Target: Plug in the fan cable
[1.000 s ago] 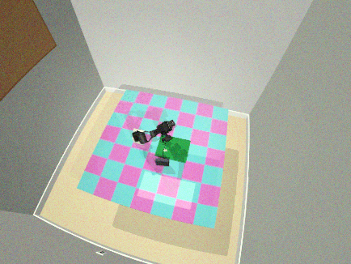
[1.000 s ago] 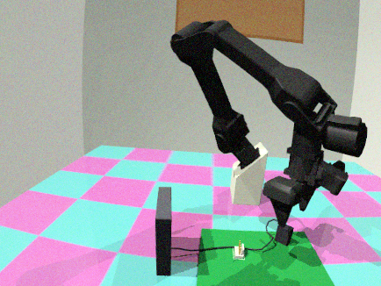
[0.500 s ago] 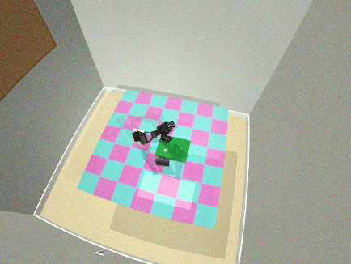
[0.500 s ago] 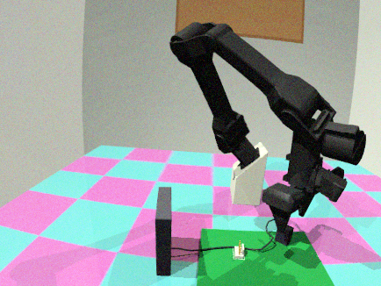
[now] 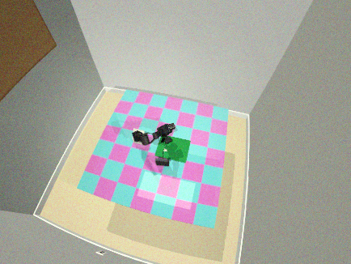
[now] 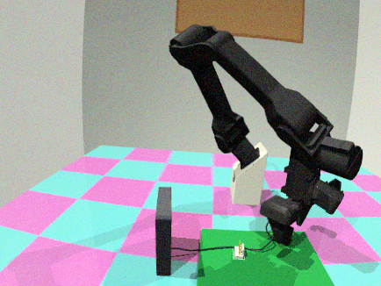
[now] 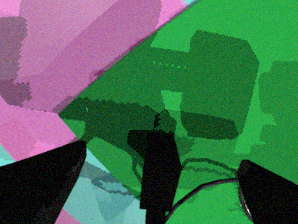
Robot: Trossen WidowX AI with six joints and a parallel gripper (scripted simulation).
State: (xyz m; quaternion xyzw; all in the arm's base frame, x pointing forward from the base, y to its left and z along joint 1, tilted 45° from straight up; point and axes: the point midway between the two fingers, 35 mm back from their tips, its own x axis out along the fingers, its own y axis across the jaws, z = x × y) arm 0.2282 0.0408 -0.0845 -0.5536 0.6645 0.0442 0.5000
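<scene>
The black plug is 10 mm to the right of my gripper tip, 10 mm below it and 10 mm behind it. Also, from my gripper tip: black fan (240 mm to the right, 70 mm ahead, 30 mm above); green board (110 mm ahead, 50 mm to the right, 40 mm below); white four-pin fan header (100 mm to the right, 50 mm ahead, 30 mm below).
</scene>
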